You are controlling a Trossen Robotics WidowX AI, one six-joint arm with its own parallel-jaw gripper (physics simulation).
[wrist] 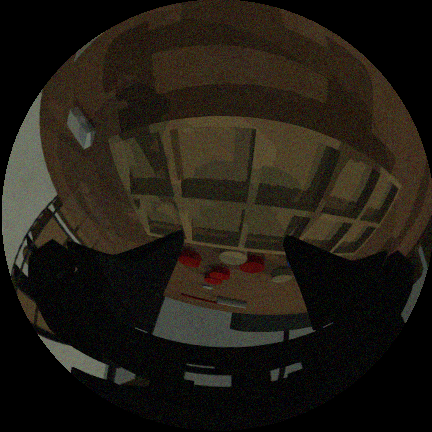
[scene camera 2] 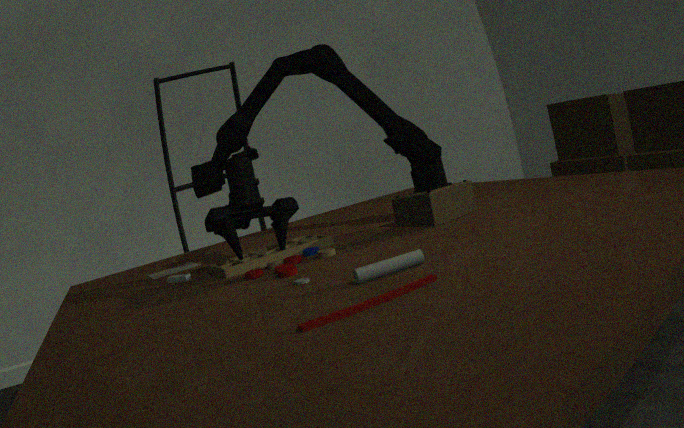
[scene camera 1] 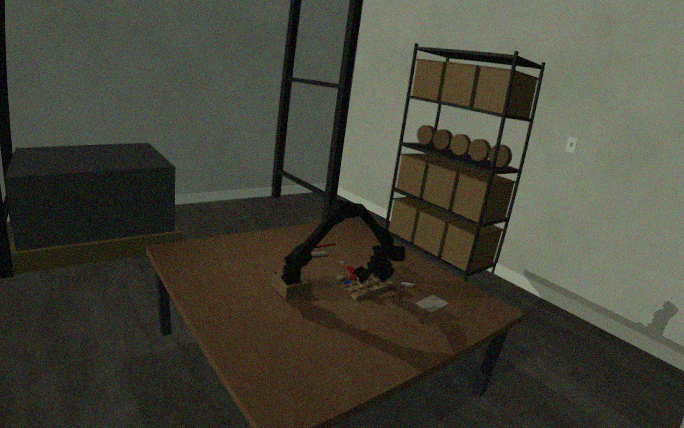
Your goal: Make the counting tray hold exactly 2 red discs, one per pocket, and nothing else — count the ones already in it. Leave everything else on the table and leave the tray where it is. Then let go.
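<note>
The tan counting tray [scene camera 1: 359, 296] [scene camera 2: 252, 265] [wrist: 225, 120] lies on the table, its two rows of pockets facing up. I see no disc in the pockets visible in the wrist view; shadow covers parts of them. Several red discs lie on the table beside its long side, including one red disc [scene camera 2: 254, 274] [wrist: 190, 258], another red disc [scene camera 2: 286, 271] [wrist: 219, 273], partly stacked, and a third red disc [scene camera 2: 292, 259] [wrist: 252, 265]. My gripper [scene camera 1: 370, 277] [scene camera 2: 261, 252] [wrist: 234, 238] is open and empty, fingers wide apart, pointing down low at the tray's disc side. Exact fingertip contact is unclear.
A blue disc [scene camera 1: 347, 282] [scene camera 2: 310, 250] and pale discs, including one pale disc [scene camera 2: 327, 251] [wrist: 233, 258], lie beside the tray. A white cylinder [scene camera 2: 388, 265], a red stick [scene camera 2: 368, 303], a pale block [scene camera 2: 178, 278] [wrist: 80, 128] and a paper sheet [scene camera 1: 432, 303] are on the table.
</note>
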